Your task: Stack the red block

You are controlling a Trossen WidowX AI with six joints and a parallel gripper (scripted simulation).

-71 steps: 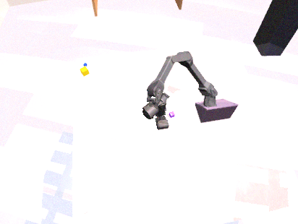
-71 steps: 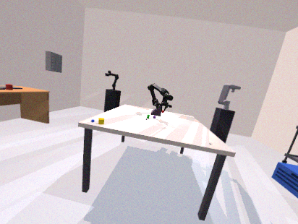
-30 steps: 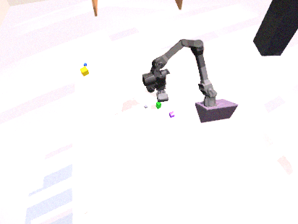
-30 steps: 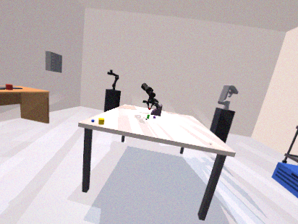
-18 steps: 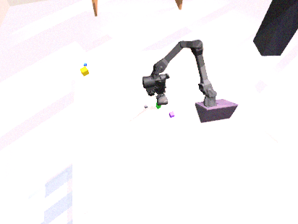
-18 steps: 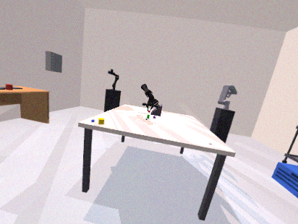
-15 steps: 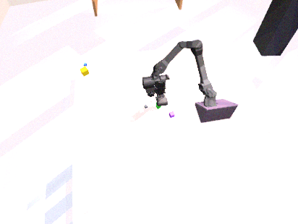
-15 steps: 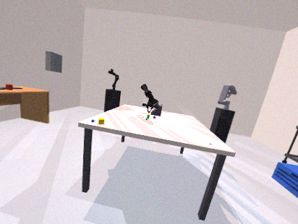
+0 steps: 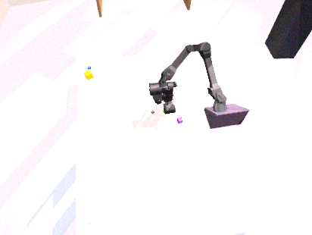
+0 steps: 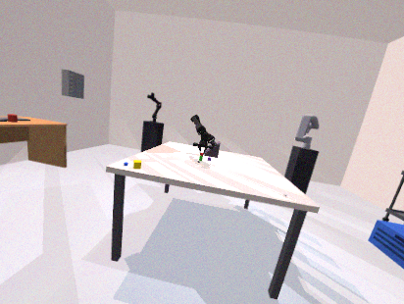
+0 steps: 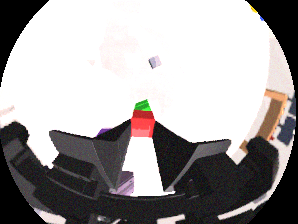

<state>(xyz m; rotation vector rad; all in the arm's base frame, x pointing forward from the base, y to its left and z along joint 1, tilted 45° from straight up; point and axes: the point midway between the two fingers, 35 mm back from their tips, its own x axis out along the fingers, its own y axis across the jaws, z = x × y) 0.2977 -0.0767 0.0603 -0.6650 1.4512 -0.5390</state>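
The red block lies right at my gripper tip. Round my gripper tip: yellow block: 50 cm ahead, 35 cm to the right, 3 cm below; purple block: 7 cm to the left, 7 cm behind, 4 cm below.
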